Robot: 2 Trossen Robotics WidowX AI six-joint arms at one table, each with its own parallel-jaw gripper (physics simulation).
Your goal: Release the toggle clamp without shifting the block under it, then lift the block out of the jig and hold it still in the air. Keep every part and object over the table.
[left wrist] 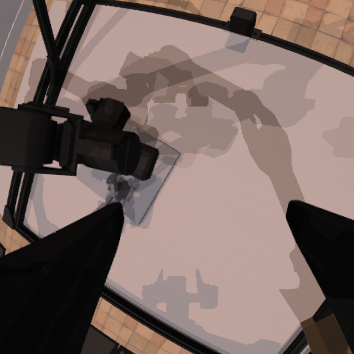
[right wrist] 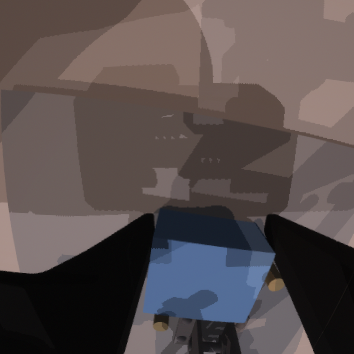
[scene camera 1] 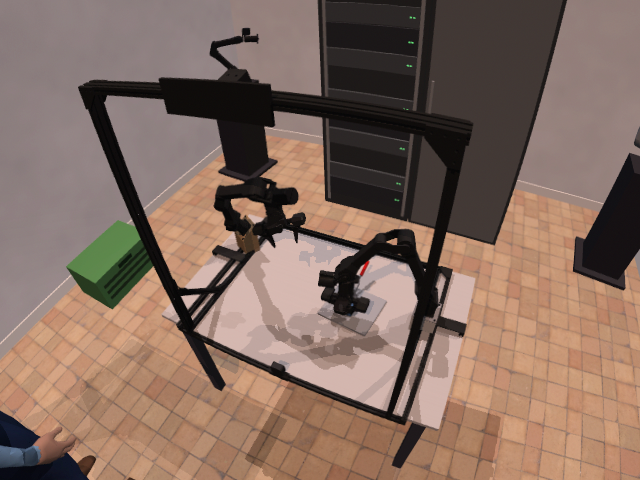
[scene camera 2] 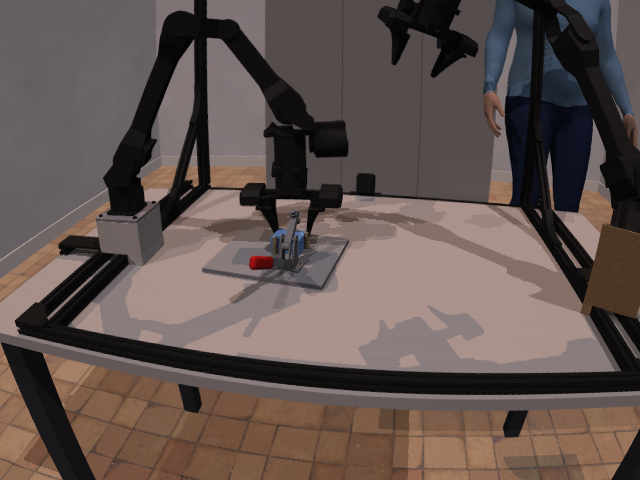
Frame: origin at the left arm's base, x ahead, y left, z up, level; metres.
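Seen in the pictures: left gripper, fingertip midpoint: (left wrist: 205,210) (scene camera 1: 286,245) (scene camera 2: 413,70); right gripper, fingertip midpoint: (right wrist: 209,222); left arm's base at its link origin: (scene camera 1: 244,227) (scene camera 2: 627,241); right arm's base at its link origin: (scene camera 1: 427,309) (scene camera 2: 127,209).
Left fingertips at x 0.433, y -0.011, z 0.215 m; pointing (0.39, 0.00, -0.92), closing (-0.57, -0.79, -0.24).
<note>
Pixels of each thing's top centre, then the offset from my left fingertips to it. "spot": a spot on its surface instead.
- blue block at its top centre: (right wrist: 204,286) (scene camera 2: 288,234) 0.161 m ahead, 0.158 m left, 0.310 m down
- grey jig plate at its top centre: (right wrist: 173,277) (scene camera 2: 278,252) (left wrist: 121,165) (scene camera 1: 352,306) 0.163 m ahead, 0.185 m left, 0.338 m down
- toggle clamp at its top centre: (scene camera 2: 277,225) (scene camera 1: 356,274) 0.096 m ahead, 0.259 m left, 0.244 m down
- small black box at a spot on its surface: (left wrist: 243,21) (scene camera 2: 368,178) spot: 0.225 m ahead, 0.216 m right, 0.299 m down
The blue block (scene camera 2: 279,238) (right wrist: 210,280) sits low on the grey jig plate (scene camera 2: 227,267) (scene camera 1: 374,311) (left wrist: 162,172), beside brass pins (right wrist: 275,282). The toggle clamp (scene camera 2: 285,250) (right wrist: 212,341) stands at the block's near side in scene camera 2. Its arm is raised, off the block's top, and its red handle (scene camera 2: 261,262) (scene camera 1: 364,268) lies low, pointing away from the block. My right gripper (scene camera 2: 293,232) (right wrist: 209,222) points down with its fingers against two opposite sides of the block. My left gripper (scene camera 1: 285,242) (scene camera 2: 414,69) (left wrist: 205,210) is open and empty, high above the table.
The black frame rail (scene camera 2: 289,370) runs along the table edge, with uprights at the sides. A small black box (scene camera 2: 365,182) (left wrist: 243,21) sits on the far rail. A brown wooden block (scene camera 2: 612,271) (scene camera 1: 247,236) is at the left arm's base. A person (scene camera 2: 550,118) stands behind the table.
</note>
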